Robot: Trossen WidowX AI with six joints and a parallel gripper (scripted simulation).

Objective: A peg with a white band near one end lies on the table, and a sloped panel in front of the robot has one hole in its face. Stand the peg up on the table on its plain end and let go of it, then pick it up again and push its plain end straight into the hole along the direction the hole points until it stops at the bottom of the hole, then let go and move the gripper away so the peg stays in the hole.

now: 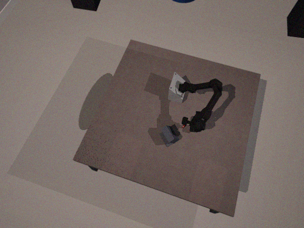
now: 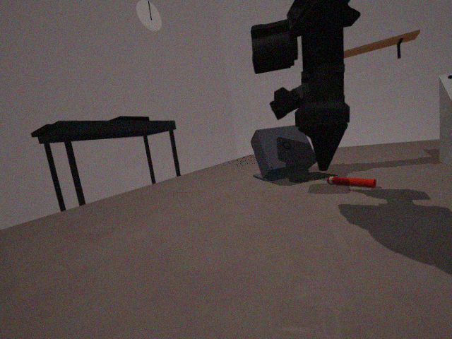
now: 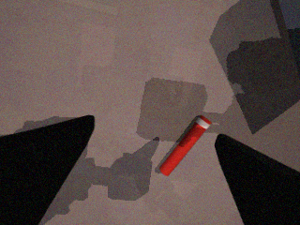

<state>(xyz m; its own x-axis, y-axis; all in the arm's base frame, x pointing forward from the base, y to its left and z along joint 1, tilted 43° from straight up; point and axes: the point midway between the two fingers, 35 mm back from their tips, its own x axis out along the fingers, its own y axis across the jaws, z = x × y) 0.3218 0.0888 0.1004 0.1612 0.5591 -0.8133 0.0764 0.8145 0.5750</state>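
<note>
My gripper tip is 50 mm to the left of the red peg, 50 mm above it and 30 mm past it. The rest, counted from my gripper tip: sloped panel 160 mm to the right, 90 mm ahead, 10 mm above.
</note>
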